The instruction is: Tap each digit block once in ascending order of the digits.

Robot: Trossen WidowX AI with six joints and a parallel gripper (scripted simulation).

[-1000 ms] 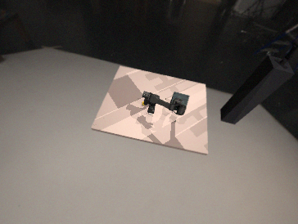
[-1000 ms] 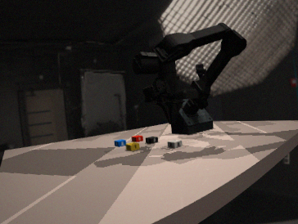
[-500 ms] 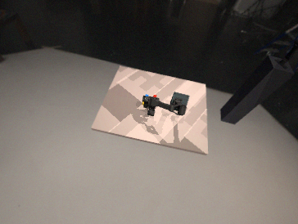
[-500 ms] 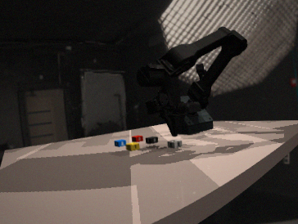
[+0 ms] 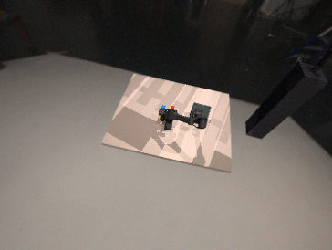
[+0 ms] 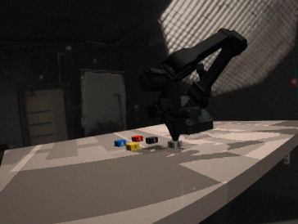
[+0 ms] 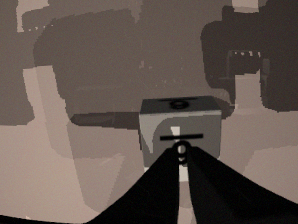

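My gripper tip is 10 mm above the grey block. The rest, counted from my gripper tip: yellow block: 100 mm to the right, 100 mm ahead, 10 mm below; then blue block: 200 mm to the right, 90 mm ahead, 10 mm below; then black block: 140 mm to the right, 10 mm below.
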